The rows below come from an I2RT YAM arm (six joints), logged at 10 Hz.
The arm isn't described. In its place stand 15 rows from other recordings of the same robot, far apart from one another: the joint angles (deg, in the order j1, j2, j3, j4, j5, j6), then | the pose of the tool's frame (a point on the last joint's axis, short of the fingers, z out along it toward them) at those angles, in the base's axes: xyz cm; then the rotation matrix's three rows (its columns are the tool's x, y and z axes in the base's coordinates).
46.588, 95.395, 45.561, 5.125, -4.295, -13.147 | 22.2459 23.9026 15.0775; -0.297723 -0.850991 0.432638; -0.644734 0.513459 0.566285; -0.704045 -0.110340 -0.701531
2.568, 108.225, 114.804, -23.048, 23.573, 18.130 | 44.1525 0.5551 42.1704; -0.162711 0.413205 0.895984; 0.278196 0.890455 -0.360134; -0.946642 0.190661 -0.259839
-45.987, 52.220, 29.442, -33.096, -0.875, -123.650 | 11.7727 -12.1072 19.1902; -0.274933 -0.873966 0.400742; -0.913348 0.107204 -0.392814; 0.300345 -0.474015 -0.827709
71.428, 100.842, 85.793, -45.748, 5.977, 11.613 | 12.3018 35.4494 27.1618; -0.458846 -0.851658 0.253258; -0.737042 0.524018 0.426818; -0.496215 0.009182 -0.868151
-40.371, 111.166, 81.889, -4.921, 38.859, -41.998 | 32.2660 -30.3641 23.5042; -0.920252 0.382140 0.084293; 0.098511 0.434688 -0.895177; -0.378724 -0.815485 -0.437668
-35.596, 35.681, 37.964, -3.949, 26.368, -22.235 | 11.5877 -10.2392 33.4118; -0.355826 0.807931 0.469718; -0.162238 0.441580 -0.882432; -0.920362 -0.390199 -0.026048
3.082, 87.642, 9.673, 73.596, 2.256, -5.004 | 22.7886 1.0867 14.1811; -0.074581 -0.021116 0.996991; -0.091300 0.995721 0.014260; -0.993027 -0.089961 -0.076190
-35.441, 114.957, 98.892, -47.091, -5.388, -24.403 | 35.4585 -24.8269 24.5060; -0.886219 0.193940 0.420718; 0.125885 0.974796 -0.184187; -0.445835 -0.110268 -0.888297
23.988, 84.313, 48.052, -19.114, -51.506, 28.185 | 24.5873 13.9906 20.0546; -0.974097 -0.226075 0.004930; -0.111672 0.499895 0.858856; -0.196630 0.836059 -0.512193
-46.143, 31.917, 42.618, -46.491, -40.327, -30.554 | 9.1131 -6.1590 29.8377; -0.443490 -0.045804 0.895108; -0.097797 0.995203 0.002471; -0.890928 -0.086443 -0.445842
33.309, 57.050, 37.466, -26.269, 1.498, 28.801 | 17.0726 11.1071 23.0809; -0.782639 -0.178819 0.596238; 0.062000 0.930693 0.360509; -0.619380 0.319115 -0.717310
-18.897, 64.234, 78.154, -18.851, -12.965, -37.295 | 22.6718 -6.9167 45.9087; -0.127791 0.033566 0.991233; -0.580365 0.807920 -0.102180; -0.804267 -0.588335 -0.083765
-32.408, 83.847, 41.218, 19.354, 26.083, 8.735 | 25.3285 -17.9329 21.2325; -0.204847 0.863474 0.460923; 0.291601 0.503364 -0.813384; -0.934348 -0.032214 -0.354902
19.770, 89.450, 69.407, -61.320, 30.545, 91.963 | 27.3294 7.9005 24.6415; -0.187487 0.937358 0.293612; 0.847247 0.305567 -0.434513; -0.497013 0.167297 -0.851464
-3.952, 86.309, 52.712, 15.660, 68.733, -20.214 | 31.9911 -5.5355 26.4594; -0.602571 0.747320 0.280037; -0.083998 0.289557 -0.953468; -0.793632 -0.598055 -0.111706
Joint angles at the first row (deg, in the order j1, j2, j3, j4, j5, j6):
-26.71, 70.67, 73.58, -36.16, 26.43, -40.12
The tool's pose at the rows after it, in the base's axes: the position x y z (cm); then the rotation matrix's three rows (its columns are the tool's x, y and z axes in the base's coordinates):
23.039 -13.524 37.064; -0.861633 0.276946 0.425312; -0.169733 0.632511 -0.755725; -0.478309 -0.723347 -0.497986
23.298 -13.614 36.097; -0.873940 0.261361 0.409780; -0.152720 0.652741 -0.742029; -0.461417 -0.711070 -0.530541
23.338 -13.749 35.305; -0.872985 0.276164 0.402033; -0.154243 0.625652 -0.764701; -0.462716 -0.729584 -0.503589
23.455 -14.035 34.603; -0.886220 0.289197 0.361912; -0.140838 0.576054 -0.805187; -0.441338 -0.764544 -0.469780
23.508 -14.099 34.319; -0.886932 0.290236 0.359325; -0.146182 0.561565 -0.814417; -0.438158 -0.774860 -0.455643
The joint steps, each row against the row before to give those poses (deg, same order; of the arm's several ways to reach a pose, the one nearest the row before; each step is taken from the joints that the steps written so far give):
-0.01, 0.96, -0.44, -0.03, 2.51, 2.11
0.04, 0.80, -0.85, -0.86, -0.31, 0.96
-0.04, -0.57, -2.83, 3.83, 1.52, -0.77
-0.02, 0.08, -2.14, 3.41, 3.65, -1.32
0.00, -0.13, -1.07, 1.83, 0.65, -0.82

